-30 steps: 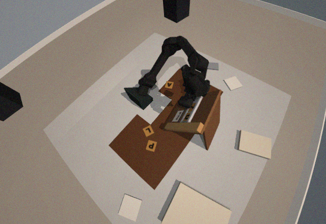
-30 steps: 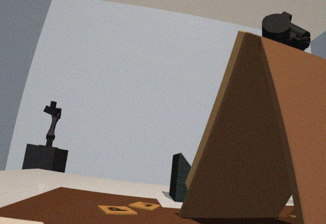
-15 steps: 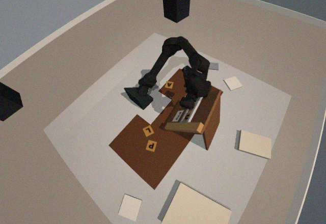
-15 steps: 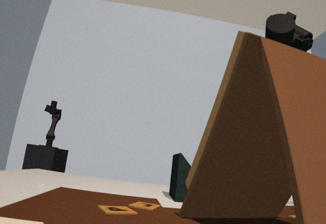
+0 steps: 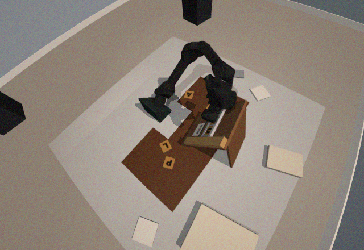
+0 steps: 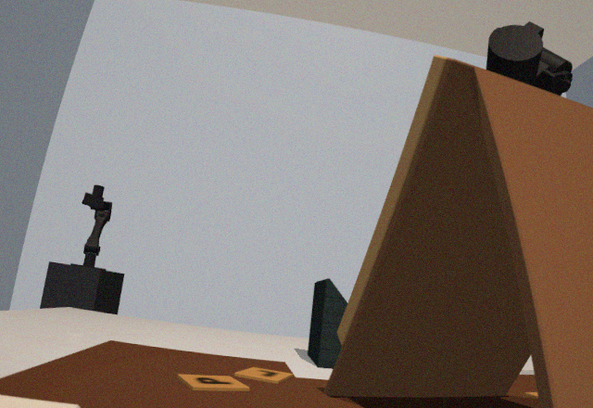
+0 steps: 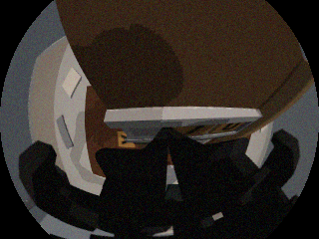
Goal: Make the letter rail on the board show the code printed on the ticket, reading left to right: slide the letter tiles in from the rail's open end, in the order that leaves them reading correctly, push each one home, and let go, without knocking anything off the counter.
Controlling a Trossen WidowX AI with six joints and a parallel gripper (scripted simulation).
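The white ticket lies 3 cm behind my gripper tip, 10 cm to the right of it and 9 cm below it. Also, from my gripper tip: letter tile (1 cm ahead, 3 cm to the right); then brown mat (12 cm behind, 12 cm to the right, 18 cm below); then grey slab (19 cm behind, 42 cm to the left, 18 cm below).
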